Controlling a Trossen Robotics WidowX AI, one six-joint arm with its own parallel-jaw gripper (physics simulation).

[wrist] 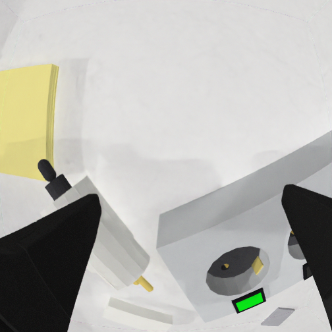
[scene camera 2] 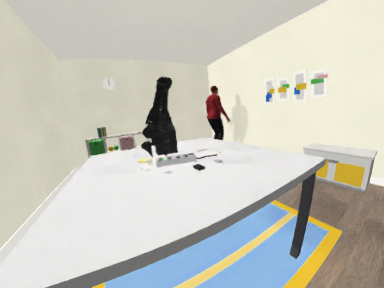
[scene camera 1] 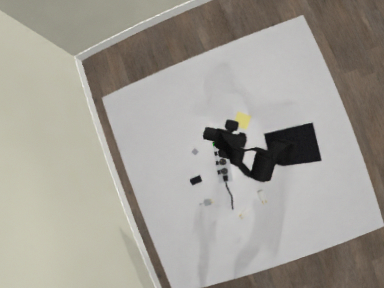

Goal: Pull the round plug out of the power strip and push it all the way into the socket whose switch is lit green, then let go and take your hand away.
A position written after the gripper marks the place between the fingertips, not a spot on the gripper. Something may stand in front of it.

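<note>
On the wrist view you'd find a grey power strip [wrist: 243,224], and the gripper [wrist: 194,199] is there in the picture too.
</note>
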